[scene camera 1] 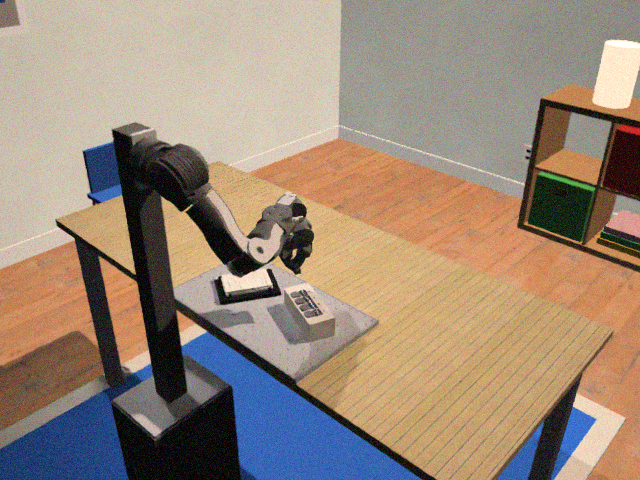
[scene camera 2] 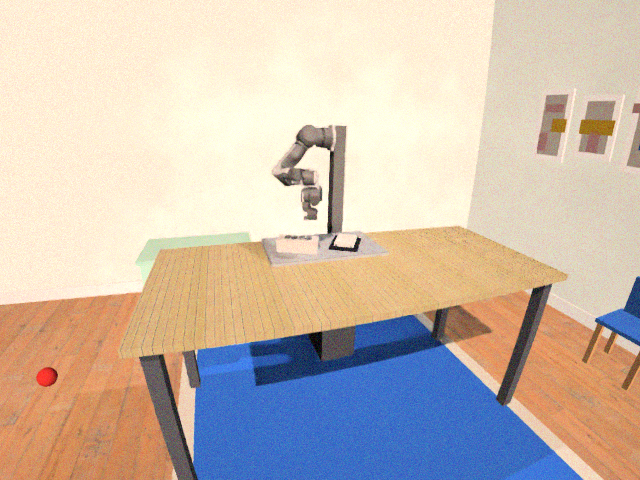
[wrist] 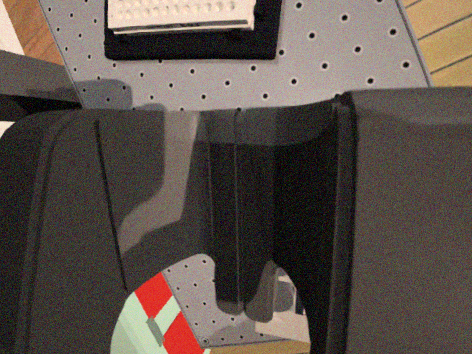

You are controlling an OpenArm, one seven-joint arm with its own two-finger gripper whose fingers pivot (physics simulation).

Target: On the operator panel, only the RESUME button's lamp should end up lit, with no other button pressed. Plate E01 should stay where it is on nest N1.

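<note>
The operator panel [scene camera 1: 319, 326] [scene camera 2: 297, 245] is a cream box with a row of dark round buttons on top. No lit lamp can be made out; the labels are too small to read. In the wrist view the gripper hides most of it. Plate E01 [scene camera 1: 245, 283] [scene camera 2: 345, 240] [wrist: 180, 12], a white dimpled plate, lies flat on the black nest N1 [scene camera 1: 250, 298] [scene camera 2: 345, 249] [wrist: 195, 48]. My gripper [scene camera 1: 296, 270] [scene camera 2: 310, 218] [wrist: 253, 211] is shut and empty, its fingertips pointing down. It hangs above the board, over the panel's side near the nest, touching neither.
The panel and nest share a grey perforated board [scene camera 1: 273, 351] [scene camera 2: 323, 256] [wrist: 325, 40] on the wooden table [scene camera 1: 439, 330] [scene camera 2: 310, 294]. My arm's dark post [scene camera 1: 152, 289] [scene camera 2: 337, 180] stands at the table's edge beside the board. A red ball [scene camera 2: 47, 376] lies on the floor.
</note>
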